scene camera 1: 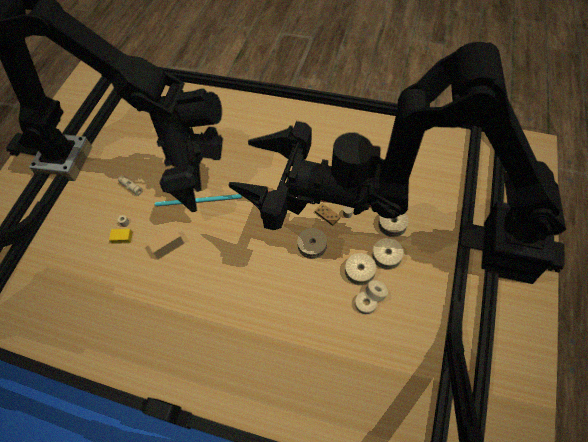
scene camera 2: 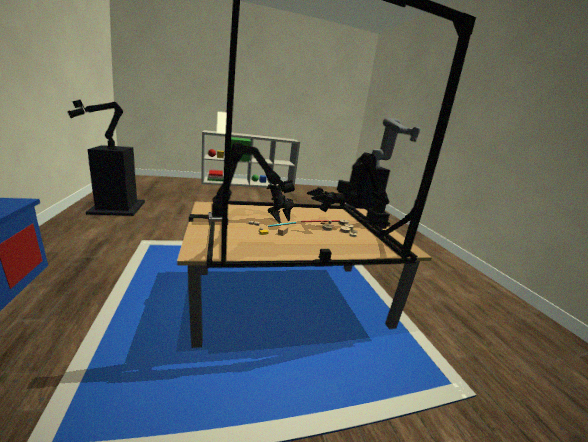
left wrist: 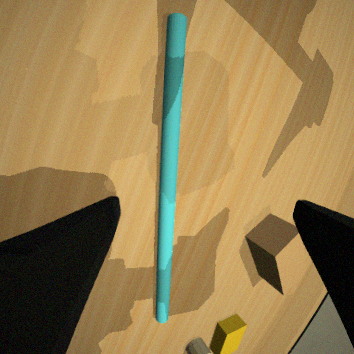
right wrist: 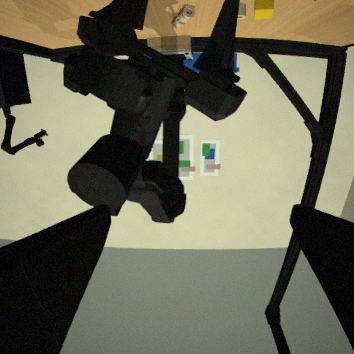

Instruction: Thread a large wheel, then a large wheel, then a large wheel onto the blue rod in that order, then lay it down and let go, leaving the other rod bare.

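Places are measured from the left arm's base along level axes (x ahead, y left, z up), in metres.
Where they show: left gripper, fingertip midpoint: (scene camera 1: 196,200) (scene camera 2: 284,222) (left wrist: 207,206); right gripper, fingertip midpoint: (scene camera 1: 239,162) (scene camera 2: 309,195) (right wrist: 201,213); left arm's base, origin of the base link: (scene camera 1: 57,151) (scene camera 2: 218,215) (right wrist: 171,56); right arm's base, origin of the base link: (scene camera 1: 525,229) (scene camera 2: 378,211).
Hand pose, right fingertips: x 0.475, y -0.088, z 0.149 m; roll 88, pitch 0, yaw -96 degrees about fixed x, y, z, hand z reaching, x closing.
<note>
Each offset is from my right fingertips to the top centre of the thing.
The blue rod @(0.177 m down, 0.126 m back, 0.026 m left) (scene camera 1: 220,198) (scene camera 2: 282,224) (left wrist: 170,150) lies on the table, with no wheel on it. My left gripper (scene camera 2: 283,220) (left wrist: 207,206) is open above it, fingers on either side of the rod in the left wrist view. My right gripper (scene camera 1: 240,164) (scene camera 2: 311,192) (right wrist: 201,213) is open and empty, raised and pointing towards the left arm. Large pale wheels lie flat right of centre: one wheel @(0.166 m down, 0.125 m ahead, 0.041 m right) (scene camera 1: 304,245) apart, a second @(0.166 m down, 0.221 m ahead, 0.081 m right) (scene camera 1: 352,267) and third @(0.166 m down, 0.269 m ahead, 0.042 m right) (scene camera 1: 379,251) close together, another @(0.166 m down, 0.274 m ahead, 0.028 m left) (scene camera 1: 393,226) partly hidden by the right arm. The red rod @(0.177 m down, 0.137 m ahead, 0.065 m left) (scene camera 2: 320,221) lies behind them in scene camera 2.
Two smaller wheels @(0.155 m down, 0.255 m ahead, 0.121 m right) (scene camera 1: 383,292) @(0.173 m down, 0.239 m ahead, 0.143 m right) (scene camera 1: 360,305) touch near the large ones. A brown block @(0.156 m down, 0.158 m back, 0.084 m right) (scene camera 1: 168,247) (left wrist: 272,235), a yellow block @(0.171 m down, 0.259 m back, 0.081 m right) (scene camera 1: 120,235) (left wrist: 232,332), a small white cylinder @(0.169 m down, 0.266 m back, 0.047 m right) (scene camera 1: 123,220) and a white connector @(0.167 m down, 0.284 m back, 0.040 m left) (scene camera 1: 130,185) lie at the left. A perforated brown plate @(0.178 m down, 0.144 m ahead, 0.031 m left) (scene camera 1: 327,214) lies below the right arm.
</note>
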